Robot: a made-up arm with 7 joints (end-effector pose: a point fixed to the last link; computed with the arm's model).
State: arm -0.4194 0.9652 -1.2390 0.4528 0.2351 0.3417 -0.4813
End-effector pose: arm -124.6 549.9 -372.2 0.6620 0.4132 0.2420 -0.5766
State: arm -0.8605 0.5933 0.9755 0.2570 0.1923 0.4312 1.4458
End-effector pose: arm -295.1 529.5 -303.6 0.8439 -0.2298 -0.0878 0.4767
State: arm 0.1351 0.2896 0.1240 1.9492 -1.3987 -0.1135 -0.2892
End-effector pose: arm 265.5 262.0 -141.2 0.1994 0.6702 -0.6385 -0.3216
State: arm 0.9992 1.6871 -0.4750 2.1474 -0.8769 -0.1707 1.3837
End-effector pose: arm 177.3 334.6 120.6 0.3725 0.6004 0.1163 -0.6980
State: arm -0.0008 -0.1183 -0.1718 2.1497 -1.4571 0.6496 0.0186
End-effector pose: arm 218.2 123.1 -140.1 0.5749 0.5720 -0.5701 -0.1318
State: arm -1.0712 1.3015 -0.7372 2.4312 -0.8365 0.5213 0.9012
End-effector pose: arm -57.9 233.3 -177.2 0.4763 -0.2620 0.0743 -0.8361
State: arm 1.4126 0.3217 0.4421 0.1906 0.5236 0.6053 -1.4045
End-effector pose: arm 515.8 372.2 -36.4 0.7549 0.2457 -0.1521 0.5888
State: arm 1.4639 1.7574 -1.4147 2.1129 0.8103 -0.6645 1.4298
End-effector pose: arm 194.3 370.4 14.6 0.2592 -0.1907 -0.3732 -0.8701
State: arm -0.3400 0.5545 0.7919 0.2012 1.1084 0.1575 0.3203
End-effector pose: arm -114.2 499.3 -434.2 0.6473 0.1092 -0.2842 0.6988
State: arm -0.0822 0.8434 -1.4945 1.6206 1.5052 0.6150 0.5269
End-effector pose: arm -11.2 209.5 -381.5 0.7615 -0.5775 0.2914 -0.0419
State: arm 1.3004 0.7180 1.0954 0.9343 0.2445 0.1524 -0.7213
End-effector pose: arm 230.8 614.9 37.1 0.1466 0.1246 -0.5572 0.8078
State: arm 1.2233 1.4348 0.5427 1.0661 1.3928 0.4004 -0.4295
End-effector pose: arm 9.4 608.5 207.6 0.1461 -0.0241 -0.8686 0.4728
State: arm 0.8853 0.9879 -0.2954 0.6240 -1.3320 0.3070 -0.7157
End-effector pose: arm 338.0 574.7 -85.2 0.2036 0.9091 -0.1767 -0.3177
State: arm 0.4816 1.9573 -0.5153 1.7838 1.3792 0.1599 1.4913
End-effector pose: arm 213.3 442.9 77.9 0.6823 -0.3756 -0.3187 -0.5402
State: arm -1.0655 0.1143 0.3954 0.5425 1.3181 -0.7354 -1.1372
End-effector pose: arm -383.0 289.1 -356.0 0.2950 0.7905 0.1281 0.5212
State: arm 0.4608 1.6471 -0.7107 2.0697 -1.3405 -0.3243 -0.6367
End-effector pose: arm 219.5 352.5 -45.9 0.2353 -0.3810 0.4728 0.7589
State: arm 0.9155 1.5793 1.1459 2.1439 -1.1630 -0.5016 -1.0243
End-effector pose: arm -105.8 322.8 196.9 0.7545 -0.6522 0.0623 0.0380
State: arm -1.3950 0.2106 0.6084 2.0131 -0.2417 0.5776 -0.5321
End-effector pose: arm -107.9 348.6 -218.5 0.7845 0.6025 -0.0598 -0.1339
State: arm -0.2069 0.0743 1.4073 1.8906 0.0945 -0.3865 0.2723
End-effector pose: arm 1.4 440.5 -192.4 0.4267 0.5449 -0.7128 0.1141
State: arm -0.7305 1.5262 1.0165 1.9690 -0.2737 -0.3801 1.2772
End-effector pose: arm 228.4 374.5 62.5 0.3725 0.2769 -0.1011 -0.8800
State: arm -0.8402 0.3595 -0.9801 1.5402 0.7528 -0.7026 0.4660
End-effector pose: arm -167.2 77.1 -347.7 0.7107 -0.5745 -0.4000 0.0693
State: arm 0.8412 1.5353 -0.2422 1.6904 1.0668 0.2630 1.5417
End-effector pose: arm 223.9 434.1 142.1 0.5299 -0.2411 -0.4783 -0.6576
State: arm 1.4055 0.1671 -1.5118 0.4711 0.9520 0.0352 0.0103
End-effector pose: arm 532.5 147.1 -81.7 0.7010 0.0710 -0.6419 -0.3026
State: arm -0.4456 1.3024 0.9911 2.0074 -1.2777 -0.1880 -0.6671
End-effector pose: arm 181.6 403.0 75.3 0.2703 -0.7505 0.4081 0.4440
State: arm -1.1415 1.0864 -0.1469 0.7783 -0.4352 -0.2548 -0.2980
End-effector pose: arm -148.1 588.9 -270.0 0.7136 0.2242 0.0493 -0.6619
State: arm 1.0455 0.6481 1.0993 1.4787 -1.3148 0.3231 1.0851
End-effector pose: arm 154.4 555.0 48.9 0.7181 0.4308 -0.5224 0.1611
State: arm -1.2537 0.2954 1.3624 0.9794 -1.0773 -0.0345 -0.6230
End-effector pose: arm -324.3 511.0 -154.3 0.5638 0.7197 0.2167 -0.3423
